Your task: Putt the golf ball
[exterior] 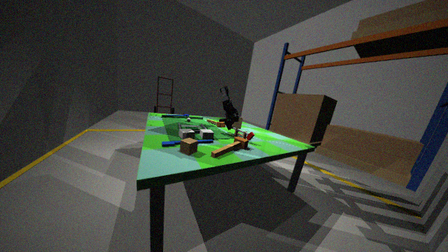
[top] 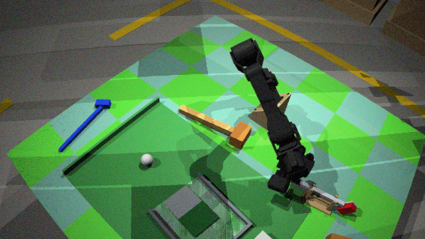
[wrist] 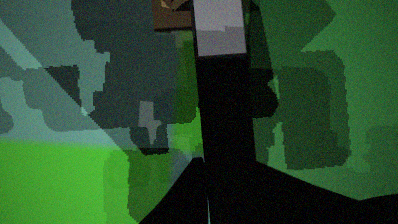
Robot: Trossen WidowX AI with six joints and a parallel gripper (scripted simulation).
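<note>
Right now the small wooden stand is 2 cm behind my gripper tip and 13 cm to the left of it. Also, from my gripper tip: blue putter 29 cm ahead, 73 cm to the right, 2 cm below; white golf ball 24 cm ahead, 42 cm to the right, 1 cm below.
</note>
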